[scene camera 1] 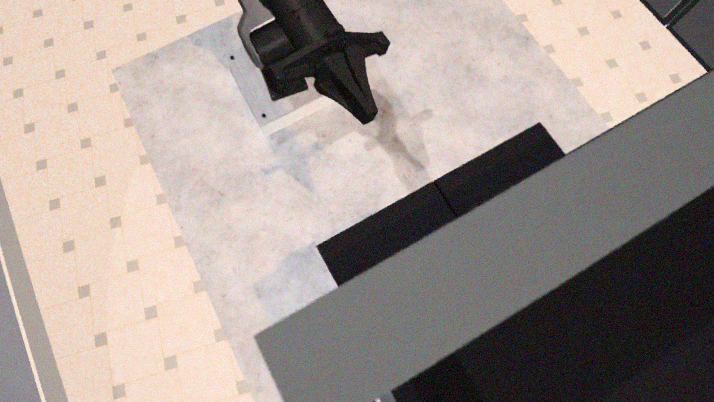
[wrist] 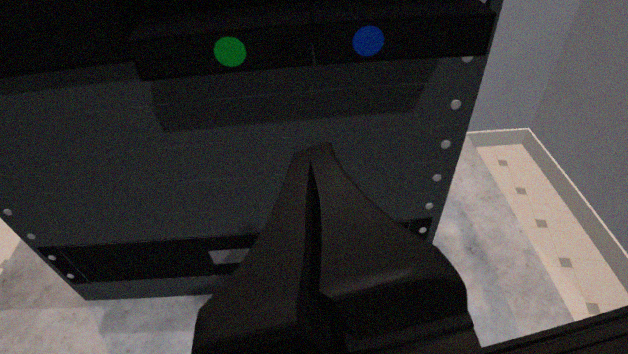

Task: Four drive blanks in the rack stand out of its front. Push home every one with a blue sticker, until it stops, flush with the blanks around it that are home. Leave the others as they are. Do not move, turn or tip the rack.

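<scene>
The rack [scene camera 1: 480, 250] [wrist: 225, 175] stands with its front towards the arm. Two dark drive blanks stand out side by side near its top. In the wrist view the right blank [wrist: 425, 40] has a blue sticker [wrist: 368, 41], and the left blank [wrist: 185, 55] has a green sticker [wrist: 230, 51]. The scene view shows two protruding blanks [scene camera 1: 385, 235] [scene camera 1: 500, 170] from above, with their stickers hidden. Other protruding blanks cannot be made out. My gripper [scene camera 1: 369, 120] [wrist: 319, 167] is shut and empty, apart from the rack's front and lower than the stickered blanks in the wrist view.
A dark opening [wrist: 150, 260] crosses the rack's lower front. Round screw heads [wrist: 455, 104] line its side edge. The arm's base plate [scene camera 1: 250, 95] is at the scene view's upper left. A wall [wrist: 565, 65] rises beyond the rack's right side in the wrist view.
</scene>
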